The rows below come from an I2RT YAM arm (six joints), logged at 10 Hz.
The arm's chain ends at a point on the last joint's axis. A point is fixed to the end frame.
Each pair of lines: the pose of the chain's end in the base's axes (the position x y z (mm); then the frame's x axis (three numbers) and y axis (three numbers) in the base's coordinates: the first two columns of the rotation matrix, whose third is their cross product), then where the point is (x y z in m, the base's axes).
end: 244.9 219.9 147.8 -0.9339 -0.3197 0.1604 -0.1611 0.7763 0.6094
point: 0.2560 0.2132 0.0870
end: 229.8 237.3 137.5 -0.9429 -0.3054 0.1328 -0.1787 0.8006 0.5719
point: 0.2434 0.2282 0.0776
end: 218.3 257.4 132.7 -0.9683 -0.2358 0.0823 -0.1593 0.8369 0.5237
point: 0.2350 0.2446 0.0743
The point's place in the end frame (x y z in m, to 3 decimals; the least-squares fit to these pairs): -0.018 -0.044 0.040
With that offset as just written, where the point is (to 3 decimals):
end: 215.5 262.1 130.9 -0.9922 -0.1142 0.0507 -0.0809 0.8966 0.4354
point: 0.233 0.242 0.075
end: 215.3 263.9 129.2 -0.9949 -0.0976 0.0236 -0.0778 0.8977 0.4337
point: 0.234 0.243 0.074
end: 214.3 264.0 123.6 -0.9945 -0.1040 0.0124 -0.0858 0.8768 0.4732
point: 0.234 0.246 0.067
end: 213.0 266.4 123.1 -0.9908 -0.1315 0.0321 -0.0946 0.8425 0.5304
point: 0.231 0.253 0.065
